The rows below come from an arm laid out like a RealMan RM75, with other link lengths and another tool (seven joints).
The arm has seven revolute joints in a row. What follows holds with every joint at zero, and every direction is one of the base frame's. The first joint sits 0.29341 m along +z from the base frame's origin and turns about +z. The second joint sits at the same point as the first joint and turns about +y. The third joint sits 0.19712 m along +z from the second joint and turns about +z. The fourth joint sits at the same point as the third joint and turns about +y. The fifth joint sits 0.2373 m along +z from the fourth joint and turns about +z. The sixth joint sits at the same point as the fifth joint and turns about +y. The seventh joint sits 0.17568 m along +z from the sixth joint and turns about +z. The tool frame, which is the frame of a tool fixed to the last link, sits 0.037 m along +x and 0.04 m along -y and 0.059 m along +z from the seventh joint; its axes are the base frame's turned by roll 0, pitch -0.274 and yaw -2.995 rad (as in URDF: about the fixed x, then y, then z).
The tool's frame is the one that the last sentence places.
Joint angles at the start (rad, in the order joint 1, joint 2, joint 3, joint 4, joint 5, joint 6, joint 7):
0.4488 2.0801 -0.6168 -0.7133 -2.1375 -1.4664 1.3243
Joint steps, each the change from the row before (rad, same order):
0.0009 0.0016 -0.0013 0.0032 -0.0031 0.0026 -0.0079
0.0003 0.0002 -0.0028 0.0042 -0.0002 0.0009 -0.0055
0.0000 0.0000 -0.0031 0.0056 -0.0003 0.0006 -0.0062
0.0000 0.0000 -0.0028 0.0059 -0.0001 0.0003 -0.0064
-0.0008 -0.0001 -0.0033 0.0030 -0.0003 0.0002 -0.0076
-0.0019 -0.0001 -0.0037 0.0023 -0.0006 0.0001 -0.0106
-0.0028 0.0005 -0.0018 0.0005 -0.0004 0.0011 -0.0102
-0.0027 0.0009 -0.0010 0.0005 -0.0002 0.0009 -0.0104
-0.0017 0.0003 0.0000 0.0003 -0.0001 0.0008 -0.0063
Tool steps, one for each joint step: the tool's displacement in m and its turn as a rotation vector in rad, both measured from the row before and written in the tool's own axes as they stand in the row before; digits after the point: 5 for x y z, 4 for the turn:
-0.00058 -0.00055 0.00148 0.0002 -0.0034 -0.0064
-0.00053 -0.00088 0.00130 0.0024 -0.0021 -0.0042
-0.00093 -0.00117 0.00154 0.0035 -0.0025 -0.0040
-0.00092 -0.00126 0.00156 0.0038 -0.0021 -0.0038
-0.00075 -0.00074 0.00091 0.0014 -0.0028 -0.0065
-0.00107 -0.00063 0.00070 0.0003 -0.0035 -0.0091
-0.00111 -0.00004 0.00017 -0.0025 -0.0021 -0.0075
-0.00096 -0.00012 0.00022 -0.0024 -0.0012 -0.0072
-0.00063 0.00015 -0.00006 -0.0022 -0.0005 -0.0040

